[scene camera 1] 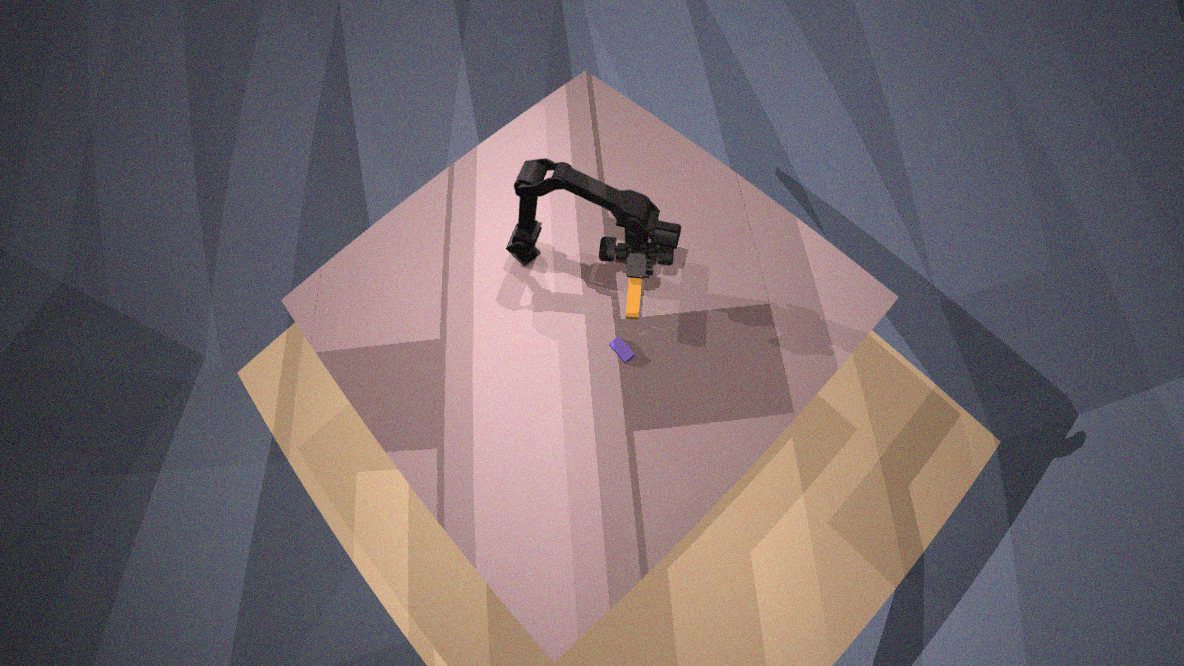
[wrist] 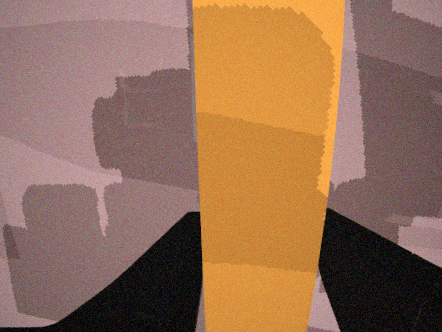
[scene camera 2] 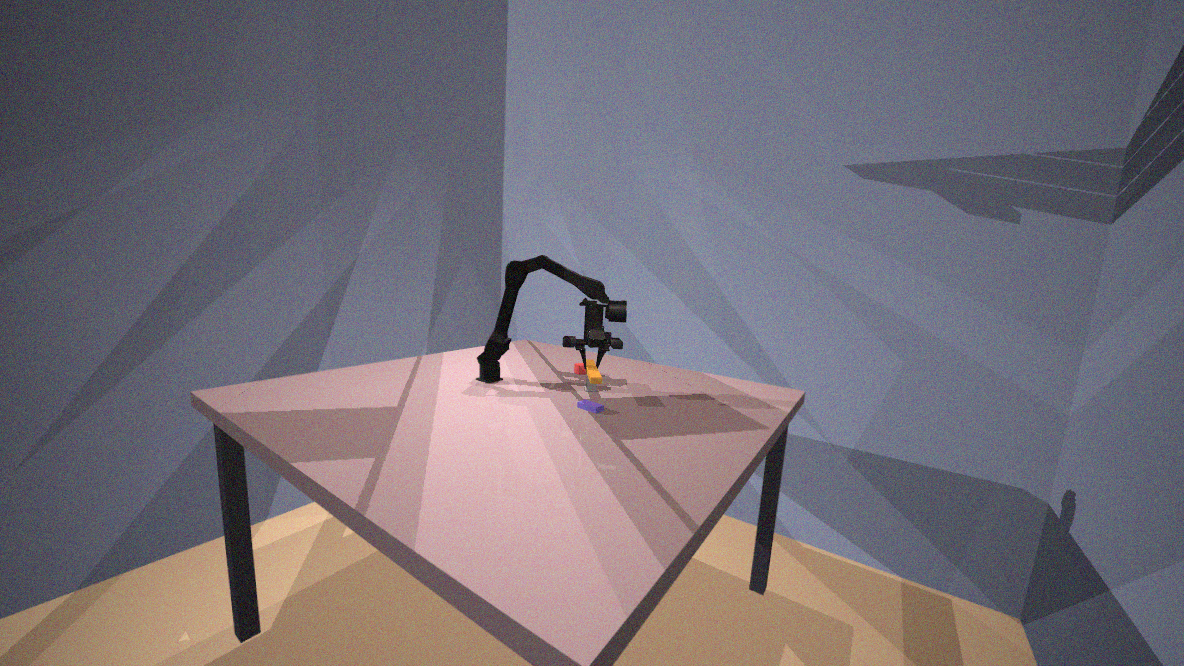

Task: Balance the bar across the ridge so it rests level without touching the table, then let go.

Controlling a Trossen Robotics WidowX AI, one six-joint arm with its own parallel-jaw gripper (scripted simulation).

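My own gripper (scene camera 1: 636, 267) is visible to me, and scene camera 2 has the gripper (scene camera 2: 591, 369) as well. The wrist view shows the gripper (wrist: 258, 223) too. I also see a bar (wrist: 267, 86).
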